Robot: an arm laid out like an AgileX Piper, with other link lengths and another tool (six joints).
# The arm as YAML. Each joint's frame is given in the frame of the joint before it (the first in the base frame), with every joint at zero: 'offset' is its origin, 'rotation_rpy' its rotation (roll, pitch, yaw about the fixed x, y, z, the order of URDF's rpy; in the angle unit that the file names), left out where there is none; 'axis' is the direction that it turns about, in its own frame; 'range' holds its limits. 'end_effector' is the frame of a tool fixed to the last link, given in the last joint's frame.
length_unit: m
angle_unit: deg
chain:
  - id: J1
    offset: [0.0, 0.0, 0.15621]
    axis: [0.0, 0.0, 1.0]
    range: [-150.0, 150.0]
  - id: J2
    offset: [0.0, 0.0, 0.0]
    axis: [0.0, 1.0, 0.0]
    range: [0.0, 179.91]
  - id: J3
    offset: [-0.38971, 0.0, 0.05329]
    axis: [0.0, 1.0, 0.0]
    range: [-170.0, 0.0]
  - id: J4
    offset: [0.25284, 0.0, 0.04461]
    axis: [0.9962, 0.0, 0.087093]
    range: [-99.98, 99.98]
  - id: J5
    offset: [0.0, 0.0, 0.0]
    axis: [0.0, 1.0, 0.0]
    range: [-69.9, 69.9]
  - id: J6
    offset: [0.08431, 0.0, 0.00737]
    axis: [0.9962, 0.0, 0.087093]
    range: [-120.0, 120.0]
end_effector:
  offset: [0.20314, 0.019, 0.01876]
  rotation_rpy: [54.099, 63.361, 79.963]
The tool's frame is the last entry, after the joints.
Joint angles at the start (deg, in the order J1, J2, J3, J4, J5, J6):
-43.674 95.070 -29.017 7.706 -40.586 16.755
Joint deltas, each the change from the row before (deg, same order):
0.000 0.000 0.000 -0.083 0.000 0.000
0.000 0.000 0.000 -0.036 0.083 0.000
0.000 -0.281 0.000 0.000 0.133 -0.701
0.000 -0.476 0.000 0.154 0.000 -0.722
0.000 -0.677 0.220 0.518 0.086 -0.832
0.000 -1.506 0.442 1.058 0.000 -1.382
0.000 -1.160 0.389 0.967 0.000 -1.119
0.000 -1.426 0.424 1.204 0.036 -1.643
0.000 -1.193 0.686 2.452 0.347 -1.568
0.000 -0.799 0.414 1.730 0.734 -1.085
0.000 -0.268 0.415 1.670 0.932 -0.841
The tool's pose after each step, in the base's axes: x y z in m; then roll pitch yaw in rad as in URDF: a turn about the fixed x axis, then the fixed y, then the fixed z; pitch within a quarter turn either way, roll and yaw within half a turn. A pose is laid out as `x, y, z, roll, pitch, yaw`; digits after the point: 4 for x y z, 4 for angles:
0.3593, -0.3538, 0.2321, 1.6161, 0.6939, 1.0349
0.3593, -0.3536, 0.2317, 1.6179, 0.6937, 1.0368
0.3589, -0.3530, 0.2334, 1.6193, 0.7049, 1.0421
0.3581, -0.3528, 0.2373, 1.6132, 0.7167, 1.0402
0.3552, -0.3523, 0.2410, 1.6091, 0.7266, 1.0347
0.3494, -0.3513, 0.2502, 1.5917, 0.7430, 1.0151
0.3442, -0.3506, 0.2569, 1.5791, 0.7546, 0.9983
0.3378, -0.3497, 0.2650, 1.5648, 0.7724, 0.9794
0.3275, -0.3503, 0.2671, 1.5664, 0.7735, 0.9536
0.3203, -0.3501, 0.2662, 1.5781, 0.7707, 0.9442
0.3141, -0.3498, 0.2601, 1.6055, 0.7615, 0.9461

